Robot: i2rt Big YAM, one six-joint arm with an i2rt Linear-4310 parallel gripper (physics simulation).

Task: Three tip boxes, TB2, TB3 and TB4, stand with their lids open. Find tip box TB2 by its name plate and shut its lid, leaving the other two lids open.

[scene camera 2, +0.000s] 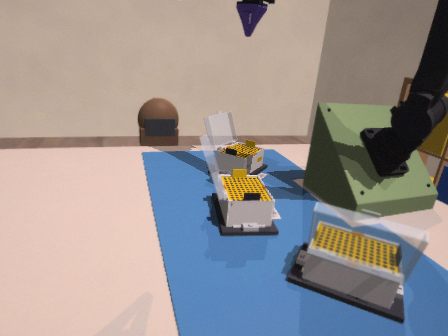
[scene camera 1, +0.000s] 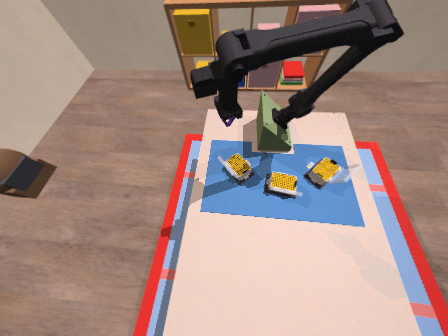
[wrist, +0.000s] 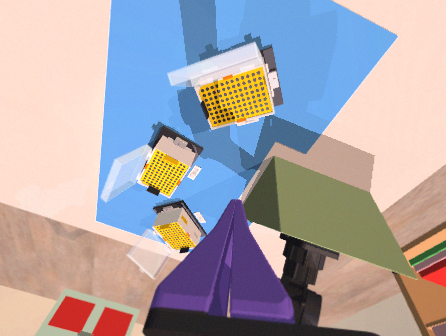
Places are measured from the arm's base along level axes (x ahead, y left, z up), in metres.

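Where they show: gripper, fingertip midpoint: [scene camera 2: 247, 36] [scene camera 1: 228, 126] [wrist: 236, 205]; arm's base, origin of the base link: [scene camera 2: 381, 152] [scene camera 1: 278, 119] [wrist: 307, 241].
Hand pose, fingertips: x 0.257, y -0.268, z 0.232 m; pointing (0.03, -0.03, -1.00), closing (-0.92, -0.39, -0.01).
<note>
Things, the pixels of their top centre, and the offset from my fingertips. Level surfaces: height alone.
- blue mat, its level: 0.348 m down
- left box, middle of its top: [wrist: 234, 103] [scene camera 2: 241, 144] [scene camera 1: 238, 163] 0.008 m ahead, 0.049 m left, 0.274 m down
- middle box, middle of its top: [scene camera 2: 245, 180] [wrist: 160, 178] [scene camera 1: 284, 180] 0.097 m ahead, 0.275 m left, 0.274 m down
- right box, middle of its top: [scene camera 2: 358, 237] [wrist: 174, 241] [scene camera 1: 328, 167] 0.019 m ahead, 0.494 m left, 0.274 m down
Three tip boxes with yellow racks and clear lids standing open are on a blue mat [scene camera 1: 330, 212] [scene camera 2: 192, 285] [wrist: 350, 55]: a left box [scene camera 1: 238, 165] [scene camera 2: 241, 156] [wrist: 235, 97], a middle box [scene camera 1: 283, 183] [scene camera 2: 246, 205] [wrist: 165, 170] and a right box [scene camera 1: 325, 171] [scene camera 2: 355, 255] [wrist: 175, 235], as seen in scene camera 1. Small white name plates [wrist: 194, 172] [wrist: 200, 217] lie beside the middle and right boxes; their text is too small to read, so I cannot tell which box is TB2. My purple gripper [scene camera 1: 228, 123] [scene camera 2: 248, 35] [wrist: 236, 205] is shut and empty, high above the table, touching no box.
A green wedge-shaped block [scene camera 1: 270, 130] [scene camera 2: 340, 160] [wrist: 325, 215] stands behind the boxes by the arm's base. A wooden shelf unit [scene camera 1: 216, 30] stands beyond the table. A brown rounded object [scene camera 2: 158, 117] is past the table's left side.
</note>
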